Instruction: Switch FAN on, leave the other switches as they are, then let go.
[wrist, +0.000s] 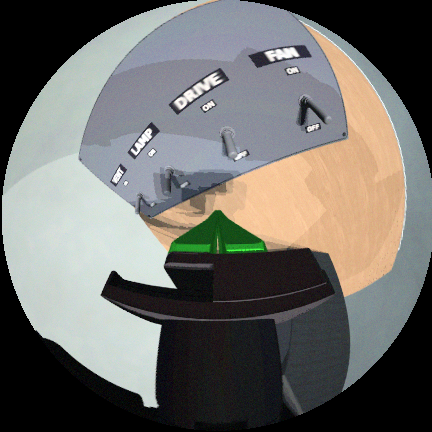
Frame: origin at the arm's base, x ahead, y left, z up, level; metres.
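Seen in the pictures: gripper, fingertip midpoint: (217, 214).
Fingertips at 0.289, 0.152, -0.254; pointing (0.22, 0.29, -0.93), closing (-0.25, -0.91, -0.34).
Pixels of each thing's top centre, then the offset from my fingertips to it, as dx, dy, dz. Level surfaces: height alone.
- FAN switch, top centre: (322, 105) +0.098, -0.134, -0.036
- DRIVE switch, top centre: (225, 141) +0.072, -0.016, -0.036
- LAMP switch, top centre: (160, 183) +0.046, +0.101, -0.036
- VENT switch, top centre: (131, 207) +0.021, +0.218, -0.036
- light wooden surface, surface height: dz -0.168
A grey panel (200, 60) carries a row of toggle switches. The FAN switch (316, 110) is at the panel's right end; its lever slants down to the right, on the side of its OFF label. The DRIVE switch (230, 144) is left of it, its lever pointing down beside OFF. The LAMP switch (169, 181) and the VENT switch (139, 202) are further left, small, with their levers also down. My gripper (217, 214) is shut and empty, its green fingertips together. It shows below the panel's lower edge, below the DRIVE switch, and apart from the FAN switch, which is up and to the right.
A light wooden surface (300, 200) shows below and to the right of the panel. Shadows fall on it and on the panel's lower edge near the LAMP switch. The other levers stand out from the panel in a line left of FAN.
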